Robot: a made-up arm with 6 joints.
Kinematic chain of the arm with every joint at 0, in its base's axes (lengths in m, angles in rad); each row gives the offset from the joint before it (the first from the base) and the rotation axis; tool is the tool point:
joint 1: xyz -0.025 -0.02 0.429 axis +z
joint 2: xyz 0.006 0 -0.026 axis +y
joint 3: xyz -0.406 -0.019 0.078 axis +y
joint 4: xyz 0.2 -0.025 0.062 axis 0.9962 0 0.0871
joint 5: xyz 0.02 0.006 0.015 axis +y
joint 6: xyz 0.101 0.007 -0.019 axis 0.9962 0 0.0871
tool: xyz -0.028 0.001 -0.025
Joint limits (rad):
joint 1: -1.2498..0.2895
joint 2: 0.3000..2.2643
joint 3: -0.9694..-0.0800
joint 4: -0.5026..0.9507
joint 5: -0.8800..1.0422
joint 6: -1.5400..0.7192
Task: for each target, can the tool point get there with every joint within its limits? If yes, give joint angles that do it. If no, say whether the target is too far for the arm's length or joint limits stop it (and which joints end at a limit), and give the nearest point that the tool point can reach.
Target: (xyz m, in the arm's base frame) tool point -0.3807 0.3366 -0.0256
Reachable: no: joint limits stop it (at a limit: joint 2, joint 3, joint 5) | nearest point -0.1365 0.0918 0.5410 | short by 0.664 m
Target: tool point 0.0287 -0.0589 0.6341
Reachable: yes | joints -0.1040 0.9541 -0.3166 0.3741 0.5727 -1.3635
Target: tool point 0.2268 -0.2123 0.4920
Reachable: yes | joints -0.5783 1.9307 -0.5942 0.6724 0.3225 -1.2296
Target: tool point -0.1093 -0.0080 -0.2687
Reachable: no: joint limits stop it (at a limit: joint 1, joint 2, joint 3) | nearest point -0.0013 -0.2550 0.3614 | short by 0.685 m
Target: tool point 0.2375 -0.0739 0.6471
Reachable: yes | joints -0.0214 1.5392 -0.8372 -0.1523 0.6392 -0.3601
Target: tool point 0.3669 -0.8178 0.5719
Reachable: no: too far | nearest point 0.2009 -0.4800 0.4999 | short by 0.383 m
